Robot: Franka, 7 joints.
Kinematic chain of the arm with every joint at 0, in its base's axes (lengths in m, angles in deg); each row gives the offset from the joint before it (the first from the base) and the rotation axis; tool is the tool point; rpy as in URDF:
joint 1: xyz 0 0 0.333 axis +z
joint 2: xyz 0 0 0 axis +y
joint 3: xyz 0 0 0.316 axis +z
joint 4: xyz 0.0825 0 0 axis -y
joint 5: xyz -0.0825 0 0.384 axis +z
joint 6: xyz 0 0 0 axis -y
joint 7: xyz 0.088 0 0 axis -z
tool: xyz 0 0 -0.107 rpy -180 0 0
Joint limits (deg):
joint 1: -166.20..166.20
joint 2: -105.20..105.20
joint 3: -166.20..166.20
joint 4: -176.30..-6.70
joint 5: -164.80..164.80
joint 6: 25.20..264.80
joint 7: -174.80..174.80
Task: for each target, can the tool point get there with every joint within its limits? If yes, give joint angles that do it. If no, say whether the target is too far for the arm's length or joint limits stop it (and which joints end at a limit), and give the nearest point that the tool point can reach.
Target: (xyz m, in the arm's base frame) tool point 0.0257 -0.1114 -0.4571
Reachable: no: joint limits stop it (at a limit: joint 2) | nearest point 0.0326 -0.1415 -0.3425 | short by 0.119 m
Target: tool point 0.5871 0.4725 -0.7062
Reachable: no: too far | nearest point 0.4164 0.3351 -0.2977 | short by 0.464 m
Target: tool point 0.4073 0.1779 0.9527
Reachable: yes | joints -47.17 -9.83 47.96 -74.64 127.24 80.84 -95.17
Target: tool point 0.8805 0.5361 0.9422
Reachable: no: too far | nearest point 0.6308 0.3841 0.7695 | short by 0.340 m
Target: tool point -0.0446 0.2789 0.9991
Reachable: yes | joints 66.92 -16.24 34.09 -54.81 -56.34 70.33 145.45
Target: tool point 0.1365 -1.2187 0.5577
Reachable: no: too far | nearest point 0.0939 -0.8386 0.4876 | short by 0.389 m
